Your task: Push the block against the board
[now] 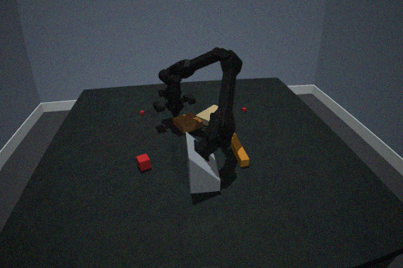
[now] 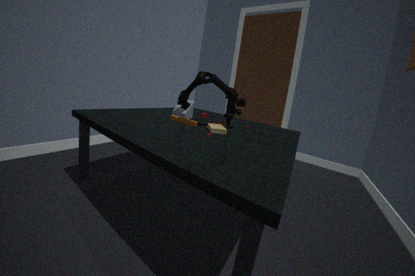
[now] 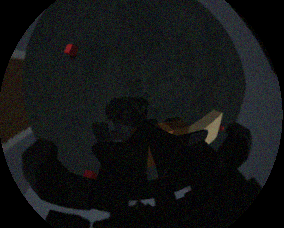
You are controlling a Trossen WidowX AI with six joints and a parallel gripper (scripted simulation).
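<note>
Right now my gripper tip is 60 mm to the left of the brown block and 40 mm past it. The rest, counted from my gripper tip: red cube (320 mm behind, 100 mm to the left, 10 mm above); orange board (240 mm to the right, 230 mm behind); tan flat block (180 mm to the right, 20 mm ahead).
</note>
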